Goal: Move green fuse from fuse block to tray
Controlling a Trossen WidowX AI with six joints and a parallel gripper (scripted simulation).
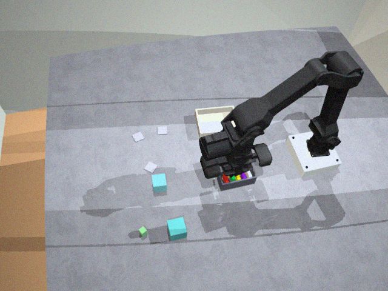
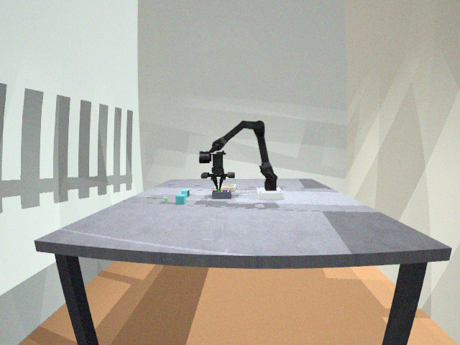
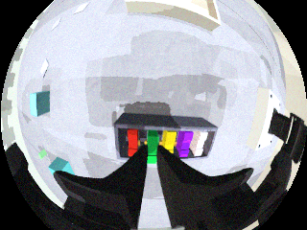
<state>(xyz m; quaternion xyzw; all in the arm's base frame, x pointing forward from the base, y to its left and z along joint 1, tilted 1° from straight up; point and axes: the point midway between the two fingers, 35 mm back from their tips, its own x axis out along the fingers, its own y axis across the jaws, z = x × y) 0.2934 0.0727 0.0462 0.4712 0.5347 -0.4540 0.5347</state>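
The cream tray lies 10 mm ahead of my gripper tip, 220 mm to the right of it and 40 mm below it. From my gripper tip the other things lie so: green fuse 10 mm below.
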